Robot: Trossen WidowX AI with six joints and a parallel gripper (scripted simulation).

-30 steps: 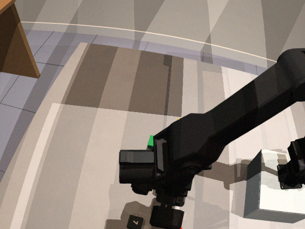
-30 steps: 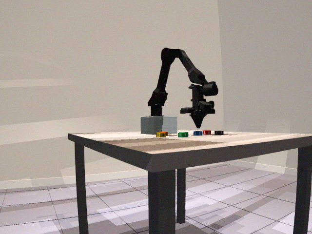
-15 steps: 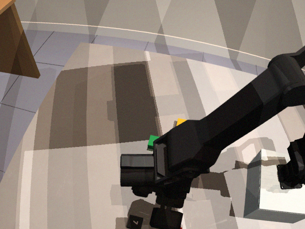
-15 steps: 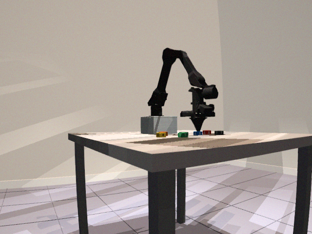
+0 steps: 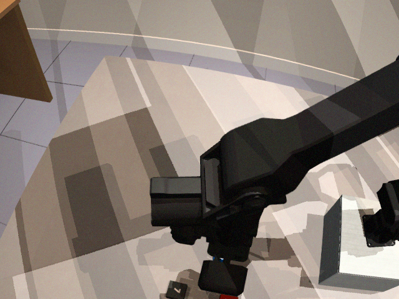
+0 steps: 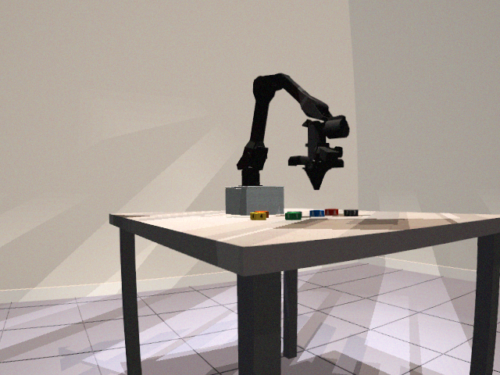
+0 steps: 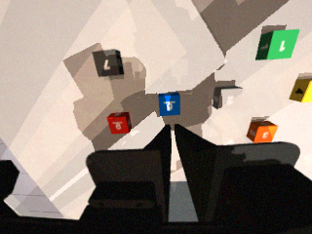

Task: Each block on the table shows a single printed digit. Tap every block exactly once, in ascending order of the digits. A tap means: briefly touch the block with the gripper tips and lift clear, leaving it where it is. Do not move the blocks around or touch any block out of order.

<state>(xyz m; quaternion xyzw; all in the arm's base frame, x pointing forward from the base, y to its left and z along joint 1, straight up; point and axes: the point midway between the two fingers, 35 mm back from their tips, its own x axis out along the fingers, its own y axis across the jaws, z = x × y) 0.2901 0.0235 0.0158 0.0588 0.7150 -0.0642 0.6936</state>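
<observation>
My gripper tip is 80 mm short of the black block marked 7, 70 mm to the right of it and 70 mm above it. Also, from my gripper tip: blue block: 70 mm below; grey block marked 2: 90 mm to the right, 70 mm below, 10 mm behind; red block: 90 mm to the left, 70 mm below, 10 mm behind.
</observation>
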